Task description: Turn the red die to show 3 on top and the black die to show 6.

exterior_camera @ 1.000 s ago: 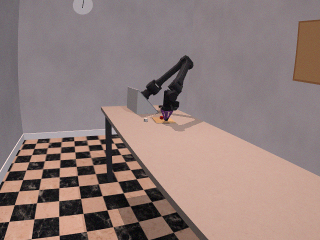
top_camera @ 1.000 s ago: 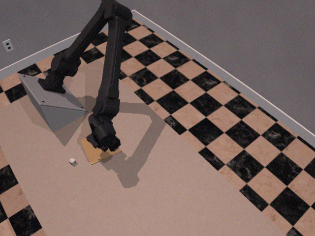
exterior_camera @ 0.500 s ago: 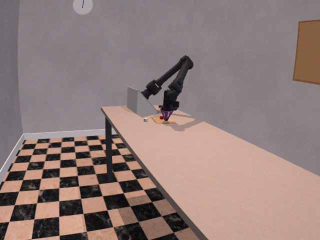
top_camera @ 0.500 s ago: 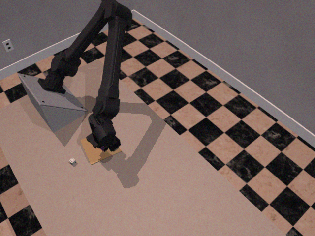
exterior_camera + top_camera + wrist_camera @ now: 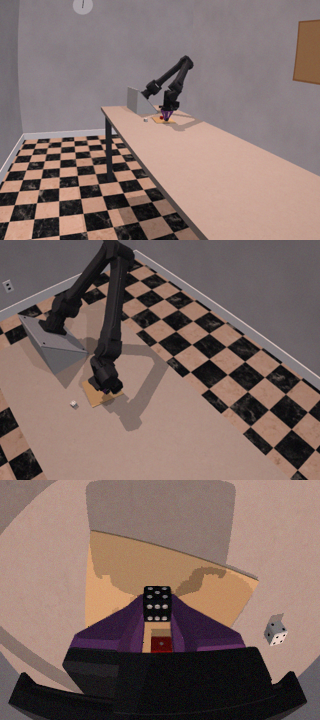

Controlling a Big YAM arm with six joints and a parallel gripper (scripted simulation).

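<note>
The black die lies right at my hand. From my hand the other things lie so: orange mat (30 mm behind, 20 mm below); white die (140 mm to the right, 30 mm behind, 10 mm below); red die (60 mm behind, 10 mm to the right).
</note>
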